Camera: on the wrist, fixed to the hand. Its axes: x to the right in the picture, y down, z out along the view.
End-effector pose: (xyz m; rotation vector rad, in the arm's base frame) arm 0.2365 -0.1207 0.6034 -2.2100 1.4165 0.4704
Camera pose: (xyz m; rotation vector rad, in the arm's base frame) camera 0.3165 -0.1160 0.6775 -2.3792 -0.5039 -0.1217
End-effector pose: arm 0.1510 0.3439 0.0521 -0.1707 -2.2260 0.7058
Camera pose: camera 0.2106 0.2925 0.1277 1.4700 -1.6482 -0.0639
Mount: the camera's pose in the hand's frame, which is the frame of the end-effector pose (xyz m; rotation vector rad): -0.0094 -0.0896 -0.0616 0.1198 -0.0651 -1.5524
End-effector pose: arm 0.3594 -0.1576 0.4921 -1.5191 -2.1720 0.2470
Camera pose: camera 0.3164 -0.2068 0.5795 0.4817 -2.6128 -0.1179
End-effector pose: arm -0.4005 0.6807 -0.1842 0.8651 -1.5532 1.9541
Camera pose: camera -0.3407 0.7612 -0.1412 1.5007 -0.3456 0.8160
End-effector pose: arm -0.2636 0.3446 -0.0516 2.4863 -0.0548 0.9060
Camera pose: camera -0.2897 0.4505 -0.0555 1.7686 1.6369 0.1008
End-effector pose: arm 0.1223 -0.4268 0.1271 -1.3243 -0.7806 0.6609
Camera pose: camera 0.1653 -0.4826 0.2104 -0.2910 -1.4716 -0.4992
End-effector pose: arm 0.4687 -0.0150 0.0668 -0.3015 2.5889 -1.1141
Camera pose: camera 0.4618 -0.0315 0.1745 2.0611 -1.5773 1.2461
